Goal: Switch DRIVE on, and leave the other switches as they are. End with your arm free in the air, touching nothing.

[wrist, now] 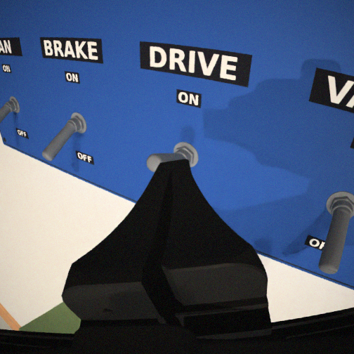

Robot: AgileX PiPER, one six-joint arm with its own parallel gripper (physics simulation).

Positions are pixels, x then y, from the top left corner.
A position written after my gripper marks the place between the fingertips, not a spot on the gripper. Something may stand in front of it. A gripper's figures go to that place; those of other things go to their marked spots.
Labels:
My gripper point(176, 177) is 0.13 m from the lens. A blue panel point(252, 101): 0.18 m from the lens.

